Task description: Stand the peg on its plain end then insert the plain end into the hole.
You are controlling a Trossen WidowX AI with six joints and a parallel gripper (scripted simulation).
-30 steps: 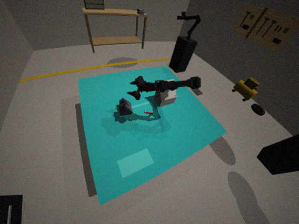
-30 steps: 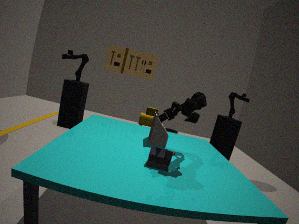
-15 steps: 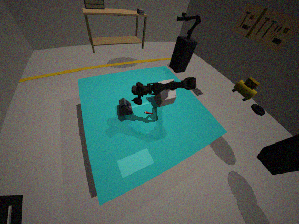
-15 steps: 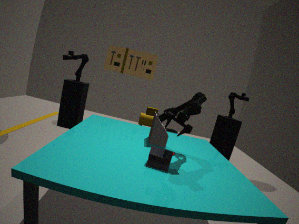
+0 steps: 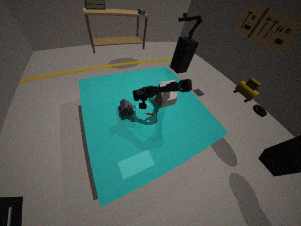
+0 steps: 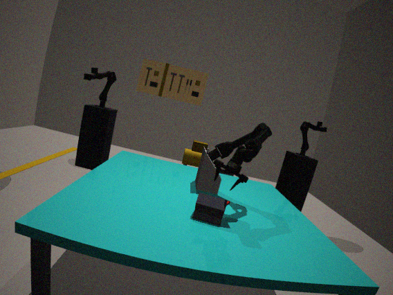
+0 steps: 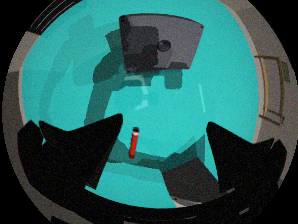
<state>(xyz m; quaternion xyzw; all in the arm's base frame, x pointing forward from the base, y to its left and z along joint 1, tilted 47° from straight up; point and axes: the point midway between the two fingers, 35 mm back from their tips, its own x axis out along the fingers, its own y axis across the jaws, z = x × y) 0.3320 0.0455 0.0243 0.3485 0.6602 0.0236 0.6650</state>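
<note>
Right now the red peg is 120 mm below my gripper tip, 70 mm behind it and 60 mm to the left of it. Round my gripper tip: sloped grey panel: 110 mm ahead, 80 mm below, 60 mm to the right.
</note>
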